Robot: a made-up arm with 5 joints.
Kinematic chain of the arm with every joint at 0, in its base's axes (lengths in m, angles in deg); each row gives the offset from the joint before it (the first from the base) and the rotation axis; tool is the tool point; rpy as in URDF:
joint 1: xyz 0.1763 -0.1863 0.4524 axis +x
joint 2: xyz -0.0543 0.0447 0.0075 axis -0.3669 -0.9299 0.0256
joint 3: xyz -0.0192 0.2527 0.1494 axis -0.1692 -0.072 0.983
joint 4: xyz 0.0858 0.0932 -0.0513 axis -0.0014 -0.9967 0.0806
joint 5: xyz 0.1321 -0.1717 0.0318 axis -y
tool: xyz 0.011 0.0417 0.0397 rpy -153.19 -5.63 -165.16
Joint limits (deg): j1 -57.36..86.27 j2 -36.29..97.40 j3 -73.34..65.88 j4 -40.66..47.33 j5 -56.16..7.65
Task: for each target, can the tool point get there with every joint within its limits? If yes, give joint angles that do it. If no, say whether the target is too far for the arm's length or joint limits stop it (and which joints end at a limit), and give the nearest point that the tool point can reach.
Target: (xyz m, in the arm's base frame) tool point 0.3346 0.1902 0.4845
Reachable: yes | joints -28.39 -0.17 12.76 13.89 -29.73
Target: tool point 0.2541 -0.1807 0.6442
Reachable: yes | joints 40.60 15.74 -37.45 -7.76 -44.17
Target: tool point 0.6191 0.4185 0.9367
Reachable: no: too far | nearest point 0.3545 0.1999 0.7617 | short by 0.385 m
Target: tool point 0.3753 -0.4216 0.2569
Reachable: no: joint limits stop it (at a limit: joint 1, joint 2, joint 5) | nearest point 0.2674 -0.3380 0.5063 | short by 0.284 m
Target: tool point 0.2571 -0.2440 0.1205
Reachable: no: joint limits stop it (at a limit: joint 1, joint 2, joint 4, joint 5) | nearest point 0.3104 -0.1227 0.2494 | short by 0.185 m
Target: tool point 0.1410 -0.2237 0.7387
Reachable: yes | joints 61.23 70.91 -24.18 -15.25 -33.29
